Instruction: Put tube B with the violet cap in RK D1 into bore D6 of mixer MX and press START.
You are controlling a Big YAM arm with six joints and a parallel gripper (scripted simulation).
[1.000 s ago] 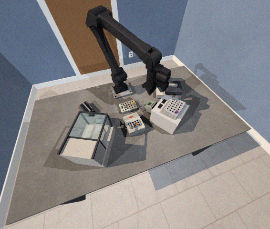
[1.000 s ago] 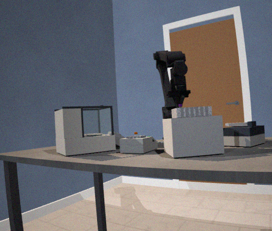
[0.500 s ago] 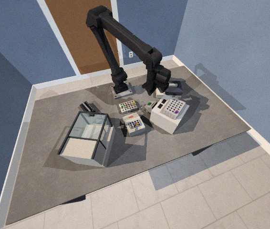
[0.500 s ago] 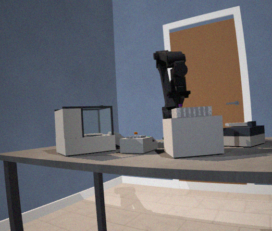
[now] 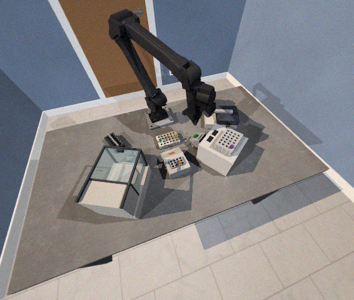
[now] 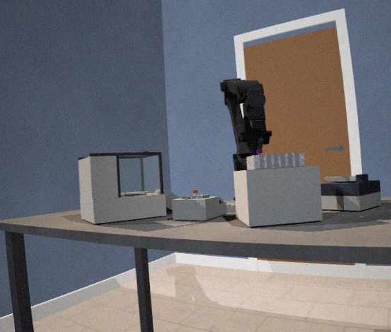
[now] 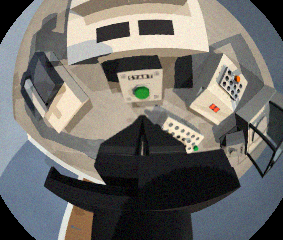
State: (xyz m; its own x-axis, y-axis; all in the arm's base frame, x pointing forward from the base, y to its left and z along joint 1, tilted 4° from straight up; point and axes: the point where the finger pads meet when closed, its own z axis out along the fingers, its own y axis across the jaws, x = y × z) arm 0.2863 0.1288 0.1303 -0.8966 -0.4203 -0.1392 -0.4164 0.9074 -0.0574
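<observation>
Now: the green start key 9 cm below my hand, 1 cm to the left of it and 1 cm ahead of it. Round my hand: yellow-capped tube: 13 cm below, 9 cm to the right, 6 cm behind; then tube rack RK: 14 cm to the right, 14 cm below, 7 cm behind; then shaking block: 17 cm ahead, 9 cm to the left.
</observation>
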